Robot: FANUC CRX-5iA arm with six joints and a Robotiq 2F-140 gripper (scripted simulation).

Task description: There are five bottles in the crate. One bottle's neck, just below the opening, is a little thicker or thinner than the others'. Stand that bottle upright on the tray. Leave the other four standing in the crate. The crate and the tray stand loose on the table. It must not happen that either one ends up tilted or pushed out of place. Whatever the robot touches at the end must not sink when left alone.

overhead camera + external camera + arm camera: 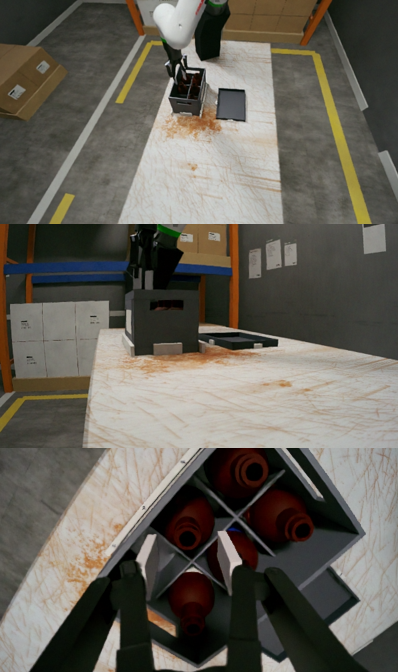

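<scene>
Right now my hand is 1 cm past the grey crate, 5 cm to the right of it and 13 cm above it. The rest, counted from my hand: dark tray (3 cm behind, 33 cm to the left, 20 cm below).
</scene>
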